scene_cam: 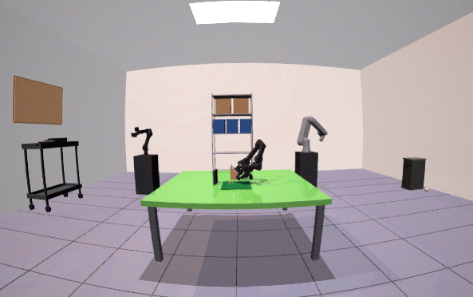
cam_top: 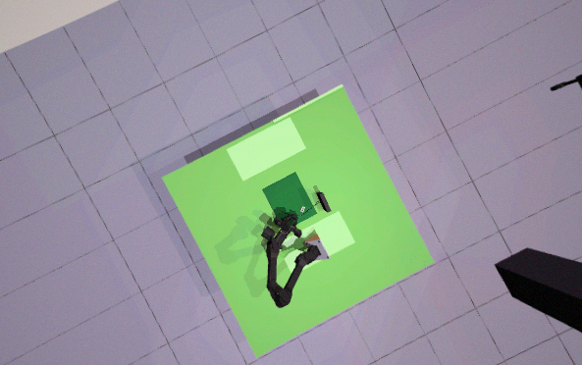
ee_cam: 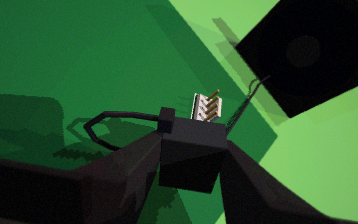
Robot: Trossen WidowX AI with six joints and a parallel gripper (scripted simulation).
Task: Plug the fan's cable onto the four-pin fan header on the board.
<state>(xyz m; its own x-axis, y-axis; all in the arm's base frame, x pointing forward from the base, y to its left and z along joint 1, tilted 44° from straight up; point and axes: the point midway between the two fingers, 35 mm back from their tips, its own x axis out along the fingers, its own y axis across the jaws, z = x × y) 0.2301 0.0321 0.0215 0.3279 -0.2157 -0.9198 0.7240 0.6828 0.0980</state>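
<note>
Now: gripper tip 1 cm short of the white four-pin header, 6 cm to the left of it and 5 cm above it. Also, from my gripper tip: dark green board 9 cm ahead, 1 cm to the right, 6 cm below; dark fan plug 1 cm behind, 1 cm below; fan 19 cm to the right, 1 cm above.
</note>
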